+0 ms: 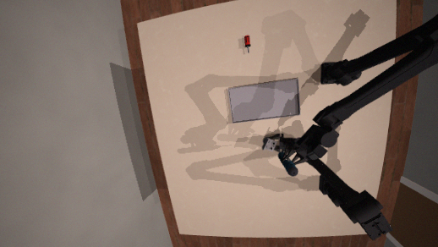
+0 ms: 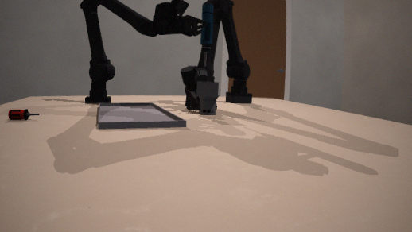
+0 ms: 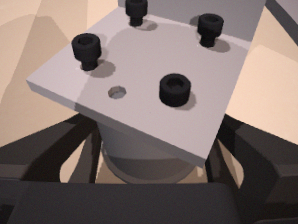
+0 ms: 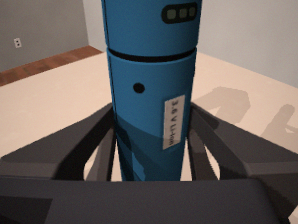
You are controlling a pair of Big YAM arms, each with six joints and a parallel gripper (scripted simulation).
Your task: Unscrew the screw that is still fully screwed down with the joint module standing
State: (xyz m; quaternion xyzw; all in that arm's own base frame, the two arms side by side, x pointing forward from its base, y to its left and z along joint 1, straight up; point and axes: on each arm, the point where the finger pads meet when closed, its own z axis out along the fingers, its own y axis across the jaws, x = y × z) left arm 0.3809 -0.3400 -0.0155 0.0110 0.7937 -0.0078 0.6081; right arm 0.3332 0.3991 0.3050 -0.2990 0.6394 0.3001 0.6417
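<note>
Now: left hand 10 mm below the grey joint module. The rest, counted from my left hand: grey bracket 50 mm above; screwdriver bit 20 mm behind, 10 mm to the right, 160 mm above; shallow grey tray 10 mm ahead, 260 mm to the right, 20 mm below.
</note>
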